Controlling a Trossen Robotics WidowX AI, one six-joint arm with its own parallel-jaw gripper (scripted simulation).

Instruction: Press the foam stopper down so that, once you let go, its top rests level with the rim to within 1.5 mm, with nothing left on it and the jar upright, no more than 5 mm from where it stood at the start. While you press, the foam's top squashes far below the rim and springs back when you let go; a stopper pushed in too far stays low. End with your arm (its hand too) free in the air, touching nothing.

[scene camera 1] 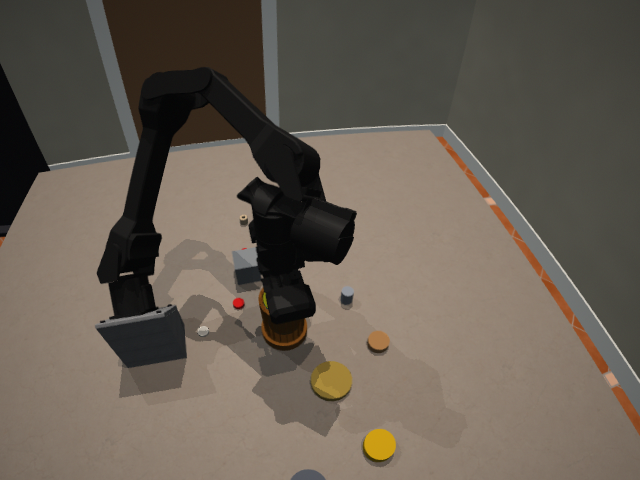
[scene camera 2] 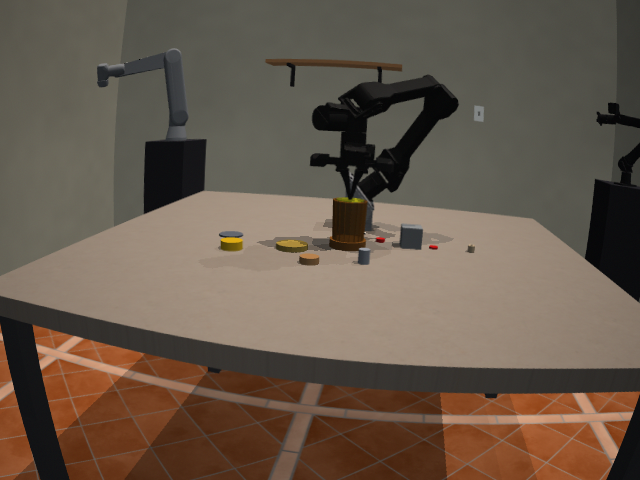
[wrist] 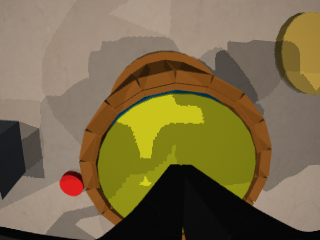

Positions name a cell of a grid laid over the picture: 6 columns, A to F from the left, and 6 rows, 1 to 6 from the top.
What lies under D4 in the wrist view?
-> A foam stopper.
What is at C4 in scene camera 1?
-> The gripper.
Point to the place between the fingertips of the gripper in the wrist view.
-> At D5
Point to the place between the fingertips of the gripper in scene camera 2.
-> At D3
